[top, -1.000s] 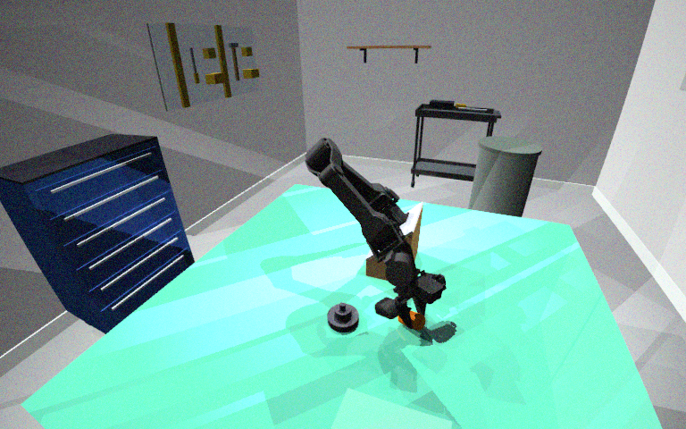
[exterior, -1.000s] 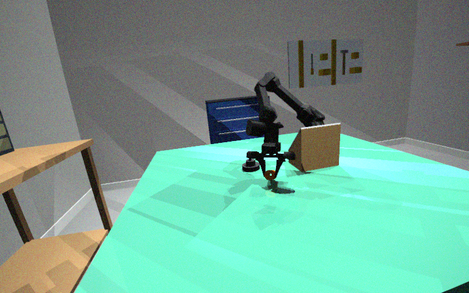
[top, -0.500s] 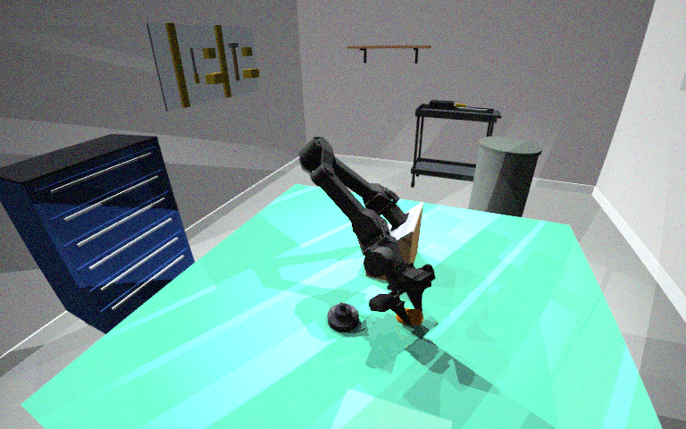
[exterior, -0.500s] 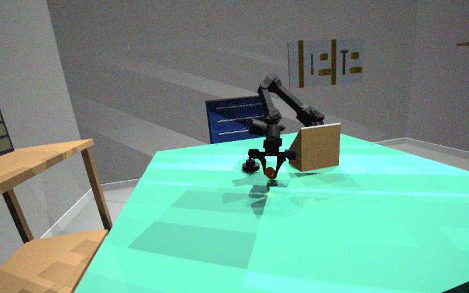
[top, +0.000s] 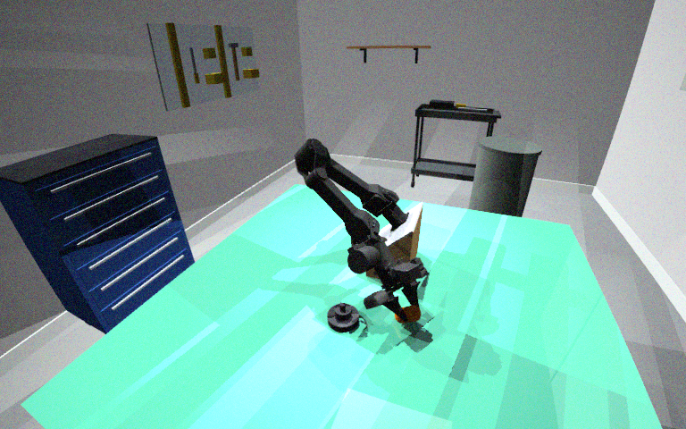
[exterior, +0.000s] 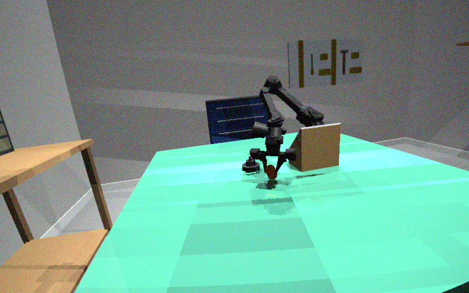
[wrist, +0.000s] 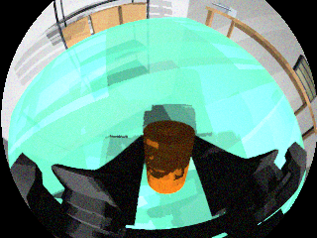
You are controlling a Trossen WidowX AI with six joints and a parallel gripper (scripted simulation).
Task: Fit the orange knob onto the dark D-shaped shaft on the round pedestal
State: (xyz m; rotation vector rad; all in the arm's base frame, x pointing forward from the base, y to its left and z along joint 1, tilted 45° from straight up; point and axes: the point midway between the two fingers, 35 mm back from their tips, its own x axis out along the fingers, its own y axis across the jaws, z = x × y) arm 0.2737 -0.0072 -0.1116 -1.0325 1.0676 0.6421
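The dark round pedestal lies 18 cm to the right of my gripper tip, 3 cm ahead of it and 1 cm below it. Also, from my gripper tip: orange knob 1 cm to the right, 1 cm behind.
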